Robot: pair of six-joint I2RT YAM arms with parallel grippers.
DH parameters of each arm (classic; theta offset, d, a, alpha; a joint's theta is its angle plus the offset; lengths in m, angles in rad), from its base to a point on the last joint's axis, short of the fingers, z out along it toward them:
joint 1: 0 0.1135 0.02 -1.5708
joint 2: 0 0 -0.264 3.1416
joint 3: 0.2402 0 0.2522 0
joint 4: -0.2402 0 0.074 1.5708
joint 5: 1.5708 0 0 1.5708
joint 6: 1.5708 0.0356 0 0
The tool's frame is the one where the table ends.
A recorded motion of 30 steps. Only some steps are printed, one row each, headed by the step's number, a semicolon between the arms.
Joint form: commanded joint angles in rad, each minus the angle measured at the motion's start. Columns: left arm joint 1, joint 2, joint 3, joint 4, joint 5, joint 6; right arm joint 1, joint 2, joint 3, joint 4, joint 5, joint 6.
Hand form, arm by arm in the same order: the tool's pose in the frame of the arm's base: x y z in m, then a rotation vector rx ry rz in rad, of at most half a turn. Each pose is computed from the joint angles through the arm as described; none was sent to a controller.
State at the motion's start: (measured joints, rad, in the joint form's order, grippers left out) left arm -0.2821 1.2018 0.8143 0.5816 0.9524 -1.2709; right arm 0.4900 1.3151 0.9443 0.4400 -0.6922 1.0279
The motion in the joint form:
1: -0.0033 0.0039 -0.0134 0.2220 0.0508 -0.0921; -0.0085 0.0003 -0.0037 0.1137 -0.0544 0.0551
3: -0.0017 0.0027 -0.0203 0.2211 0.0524 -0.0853; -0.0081 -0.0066 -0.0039 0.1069 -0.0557 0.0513
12: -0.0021 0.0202 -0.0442 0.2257 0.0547 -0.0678; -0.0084 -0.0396 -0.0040 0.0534 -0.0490 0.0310
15: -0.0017 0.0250 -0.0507 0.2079 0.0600 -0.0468; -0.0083 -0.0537 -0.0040 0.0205 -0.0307 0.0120
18: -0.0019 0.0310 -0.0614 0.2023 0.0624 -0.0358; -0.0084 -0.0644 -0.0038 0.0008 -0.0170 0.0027
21: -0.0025 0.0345 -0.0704 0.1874 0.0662 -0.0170; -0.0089 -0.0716 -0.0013 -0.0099 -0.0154 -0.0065
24: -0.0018 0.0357 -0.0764 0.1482 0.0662 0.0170; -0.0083 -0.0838 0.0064 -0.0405 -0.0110 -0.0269
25: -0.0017 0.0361 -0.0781 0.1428 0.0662 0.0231; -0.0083 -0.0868 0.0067 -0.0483 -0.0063 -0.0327
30: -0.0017 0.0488 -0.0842 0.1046 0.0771 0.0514; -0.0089 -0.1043 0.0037 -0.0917 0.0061 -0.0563
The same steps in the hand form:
1: 0.2414 -0.1021 0.3549 0.2522 1.6497 -1.9018; 0.2563 0.1612 0.3529 -0.2352 1.6981 1.7410
3: 0.2412 -0.1017 0.3528 0.2528 1.6532 -1.8974; 0.2548 0.1606 0.3541 -0.2399 1.6971 1.7392
12: 0.2445 -0.1028 0.3410 0.2414 1.6804 -1.8924; 0.2488 0.1571 0.3579 -0.2386 1.7092 1.7199
15: 0.2458 -0.1032 0.3360 0.2414 1.7001 -1.8841; 0.2467 0.1556 0.3586 -0.2264 1.7176 1.6950
18: 0.2469 -0.1036 0.3305 0.2361 1.7168 -1.8813; 0.2451 0.1543 0.3596 -0.2160 1.7204 1.6797
21: 0.2475 -0.1040 0.3252 0.2354 1.7354 -1.8747; 0.2438 0.1534 0.3613 -0.2210 1.7176 1.6717
24: 0.2484 -0.1041 0.3194 0.2282 1.7632 -1.8582; 0.2415 0.1522 0.3642 -0.2288 1.7204 1.6542
25: 0.2485 -0.1041 0.3183 0.2276 1.7674 -1.8551; 0.2410 0.1518 0.3644 -0.2269 1.7220 1.6470
30: 0.2510 -0.1050 0.3095 0.2205 1.8112 -1.8506; 0.2381 0.1497 0.3635 -0.2202 1.7414 1.6203

